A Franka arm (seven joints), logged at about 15 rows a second.
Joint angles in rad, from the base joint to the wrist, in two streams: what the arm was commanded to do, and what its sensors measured. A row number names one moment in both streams.
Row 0, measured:
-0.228 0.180 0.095 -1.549 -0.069 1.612 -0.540
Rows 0 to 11, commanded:
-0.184 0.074 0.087 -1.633 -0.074 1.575 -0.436
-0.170 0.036 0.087 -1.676 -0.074 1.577 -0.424
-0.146 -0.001 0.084 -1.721 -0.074 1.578 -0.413
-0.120 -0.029 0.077 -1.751 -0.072 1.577 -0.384
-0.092 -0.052 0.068 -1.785 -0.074 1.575 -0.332
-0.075 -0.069 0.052 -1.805 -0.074 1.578 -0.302
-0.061 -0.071 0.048 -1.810 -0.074 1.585 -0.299
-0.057 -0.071 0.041 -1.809 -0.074 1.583 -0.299
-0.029 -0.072 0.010 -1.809 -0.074 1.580 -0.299
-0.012 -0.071 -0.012 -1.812 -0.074 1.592 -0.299
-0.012 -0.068 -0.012 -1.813 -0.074 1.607 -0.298
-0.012 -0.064 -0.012 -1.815 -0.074 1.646 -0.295
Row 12, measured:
-0.036 -0.048 0.008 -1.781 -0.069 1.586 -0.312
